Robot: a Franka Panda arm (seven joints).
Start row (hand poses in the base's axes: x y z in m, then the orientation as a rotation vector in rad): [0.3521, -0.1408, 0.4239, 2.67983, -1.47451, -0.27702]
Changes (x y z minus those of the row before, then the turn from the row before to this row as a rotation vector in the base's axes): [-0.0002, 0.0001, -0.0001, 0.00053, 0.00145, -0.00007]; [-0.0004, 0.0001, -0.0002, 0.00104, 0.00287, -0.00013]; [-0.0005, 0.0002, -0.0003, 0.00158, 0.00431, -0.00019]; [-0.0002, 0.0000, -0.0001, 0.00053, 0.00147, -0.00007]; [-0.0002, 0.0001, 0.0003, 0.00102, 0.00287, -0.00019]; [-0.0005, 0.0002, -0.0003, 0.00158, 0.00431, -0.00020]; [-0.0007, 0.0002, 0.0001, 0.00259, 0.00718, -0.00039]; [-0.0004, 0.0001, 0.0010, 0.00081, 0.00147, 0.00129]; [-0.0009, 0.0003, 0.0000, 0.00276, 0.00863, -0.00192]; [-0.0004, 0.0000, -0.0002, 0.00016, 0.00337, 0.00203]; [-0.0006, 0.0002, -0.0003, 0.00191, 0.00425, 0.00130]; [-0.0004, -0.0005, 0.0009, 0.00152, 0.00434, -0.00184]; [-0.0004, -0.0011, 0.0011, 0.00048, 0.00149, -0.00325]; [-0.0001, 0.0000, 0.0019, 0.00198, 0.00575, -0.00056]
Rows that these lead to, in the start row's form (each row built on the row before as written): [0.3519, -0.1407, 0.4238, 2.67942, -1.47435, -0.27934]; [0.3515, -0.1406, 0.4236, 2.67860, -1.47401, -0.28392]; [0.3510, -0.1404, 0.4233, 2.67737, -1.47350, -0.29081]; [0.3508, -0.1404, 0.4232, 2.67694, -1.47333, -0.29315]; [0.3506, -0.1403, 0.4235, 2.67605, -1.47306, -0.29771]; [0.3501, -0.1401, 0.4232, 2.67479, -1.47254, -0.30459]; [0.3494, -0.1399, 0.4233, 2.67259, -1.47173, -0.31601]; [0.3490, -0.1398, 0.4243, 2.67324, -1.46973, -0.31848]; [0.3481, -0.1395, 0.4243, 2.66933, -1.47066, -0.33199]; [0.3477, -0.1395, 0.4241, 2.66888, -1.46696, -0.33631]; [0.3471, -0.1393, 0.4238, 2.66880, -1.46442, -0.34325]; [0.3467, -0.1398, 0.4247, 2.66635, -1.46611, -0.35020]; [0.3463, -0.1409, 0.4258, 2.66379, -1.47030, -0.35274]; [0.3462, -0.1409, 0.4277, 2.66168, -1.46990, -0.36178]
